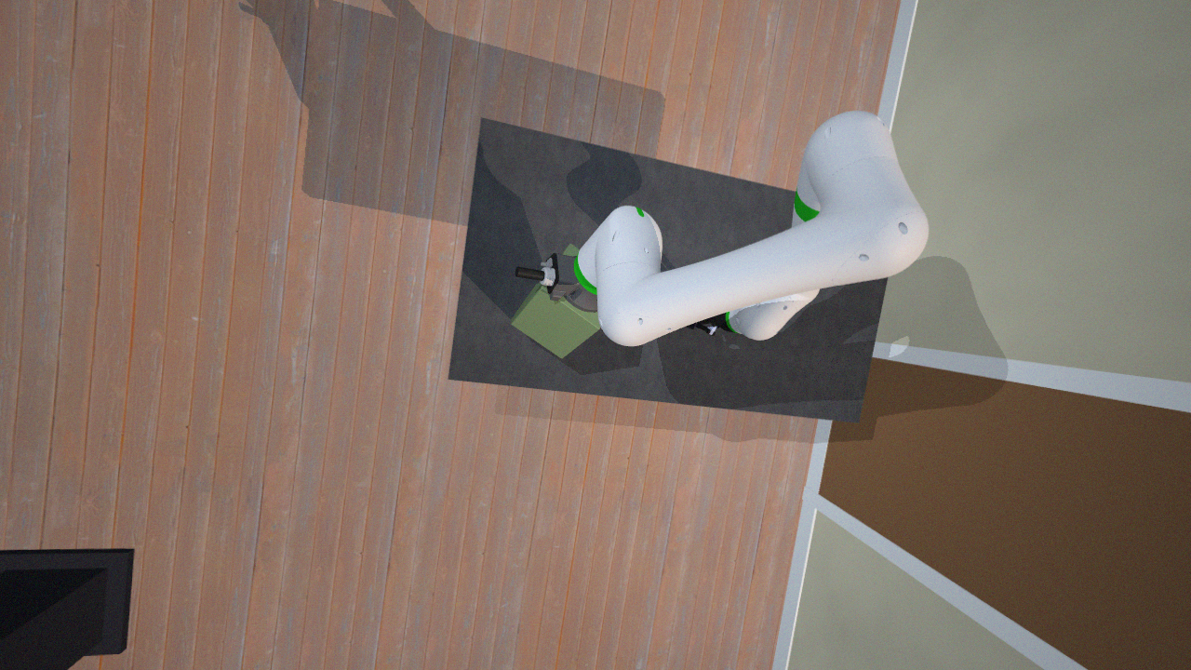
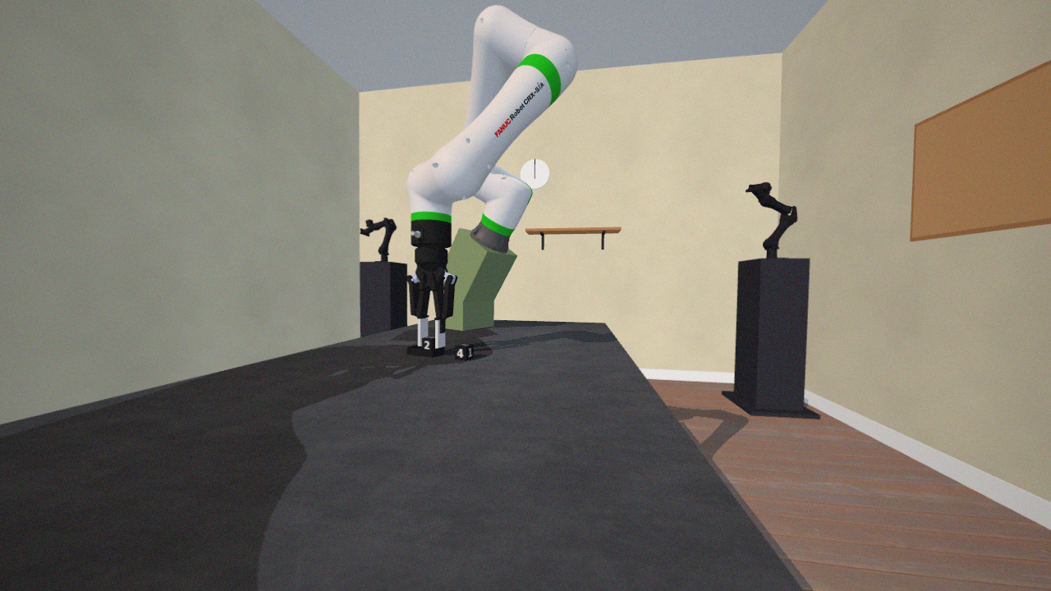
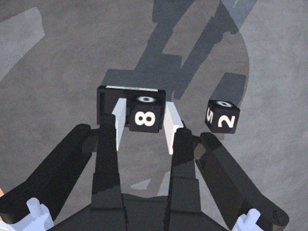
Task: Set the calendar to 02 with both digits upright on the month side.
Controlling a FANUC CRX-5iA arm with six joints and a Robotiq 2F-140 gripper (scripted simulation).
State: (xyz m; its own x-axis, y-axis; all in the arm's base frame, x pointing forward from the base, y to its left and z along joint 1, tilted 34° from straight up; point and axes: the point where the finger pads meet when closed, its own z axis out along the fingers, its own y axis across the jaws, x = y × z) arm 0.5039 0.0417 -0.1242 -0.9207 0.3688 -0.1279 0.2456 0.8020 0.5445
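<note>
Right now the black tray is 1 cm behind my hand, 2 cm to the right of it and 4 cm below it. Round my hand: black number cube (2 cm ahead, 9 cm to the left, 4 cm below).
</note>
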